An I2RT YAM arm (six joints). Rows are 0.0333 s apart.
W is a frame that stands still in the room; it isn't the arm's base.
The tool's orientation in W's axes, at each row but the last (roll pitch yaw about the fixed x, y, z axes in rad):
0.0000 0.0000 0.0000
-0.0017 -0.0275 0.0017
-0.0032 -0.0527 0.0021
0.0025 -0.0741 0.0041
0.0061 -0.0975 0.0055
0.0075 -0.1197 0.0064
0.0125 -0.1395 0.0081
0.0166 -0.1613 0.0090
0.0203 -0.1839 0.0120
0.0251 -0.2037 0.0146
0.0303 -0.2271 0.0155
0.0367 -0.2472 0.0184
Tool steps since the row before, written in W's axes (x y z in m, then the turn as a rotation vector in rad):
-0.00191 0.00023 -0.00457 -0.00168 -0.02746 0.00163
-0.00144 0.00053 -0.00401 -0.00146 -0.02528 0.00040
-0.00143 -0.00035 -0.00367 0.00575 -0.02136 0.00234
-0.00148 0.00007 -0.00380 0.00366 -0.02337 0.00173
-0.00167 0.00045 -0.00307 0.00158 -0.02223 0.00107
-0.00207 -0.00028 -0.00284 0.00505 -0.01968 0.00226
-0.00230 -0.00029 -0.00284 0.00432 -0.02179 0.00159
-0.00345 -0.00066 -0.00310 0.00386 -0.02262 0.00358
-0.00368 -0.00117 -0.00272 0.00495 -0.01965 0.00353
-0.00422 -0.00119 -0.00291 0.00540 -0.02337 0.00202
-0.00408 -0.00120 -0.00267 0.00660 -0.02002 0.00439
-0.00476 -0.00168 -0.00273 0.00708 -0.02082 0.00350
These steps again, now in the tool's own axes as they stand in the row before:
-0.00191 0.00023 -0.00457 -0.00168 -0.02746 0.00163
-0.00155 0.00054 -0.00397 -0.00149 -0.02528 0.00040
-0.00162 -0.00034 -0.00359 0.00582 -0.02138 0.00197
-0.00176 0.00007 -0.00368 0.00368 -0.02338 0.00152
-0.00196 0.00044 -0.00290 0.00155 -0.02223 0.00106
-0.00240 -0.00029 -0.00257 0.00516 -0.01970 0.00180
-0.00267 -0.00030 -0.00249 0.00432 -0.02181 0.00127
-0.00391 -0.00067 -0.00249 0.00418 -0.02260 0.00332
-0.00413 -0.00117 -0.00198 0.00528 -0.01965 0.00301
-0.00474 -0.00118 -0.00196 0.00536 -0.02341 0.00154
-0.00459 -0.00119 -0.00164 0.00712 -0.02002 0.00347
-0.00531 -0.00165 -0.00142 0.00735 -0.02087 0.00252

